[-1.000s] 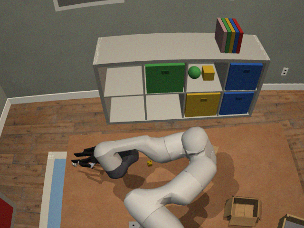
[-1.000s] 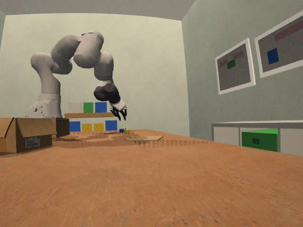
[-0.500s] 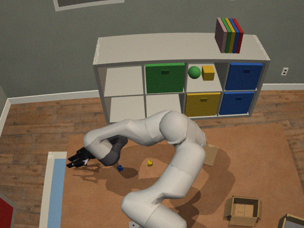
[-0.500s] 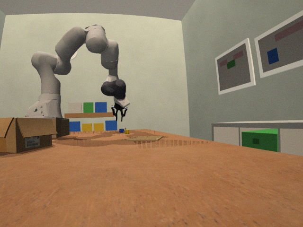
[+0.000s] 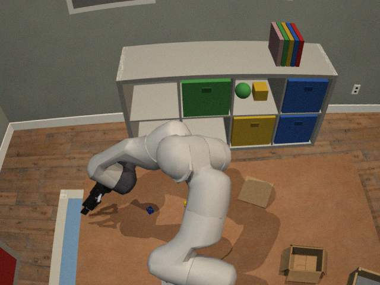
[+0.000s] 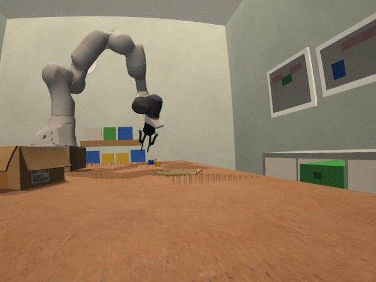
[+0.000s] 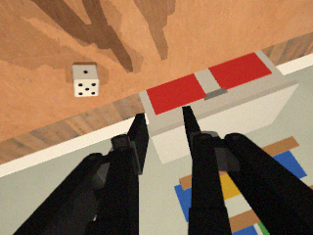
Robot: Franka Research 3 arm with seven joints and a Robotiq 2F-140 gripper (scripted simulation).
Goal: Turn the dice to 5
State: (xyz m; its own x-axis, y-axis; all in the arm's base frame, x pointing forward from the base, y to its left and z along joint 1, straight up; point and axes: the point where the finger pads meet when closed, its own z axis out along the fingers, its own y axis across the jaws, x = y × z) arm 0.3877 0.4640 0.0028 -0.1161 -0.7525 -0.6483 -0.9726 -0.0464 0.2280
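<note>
The white die is 60 mm ahead of my hand and 90 mm below it. Round my hand: tan mat: 130 mm ahead, 760 mm to the right, 100 mm below; yellow die: 70 mm ahead, 440 mm to the right, 90 mm below; blue die: 40 mm ahead, 270 mm to the right, 90 mm below.
</note>
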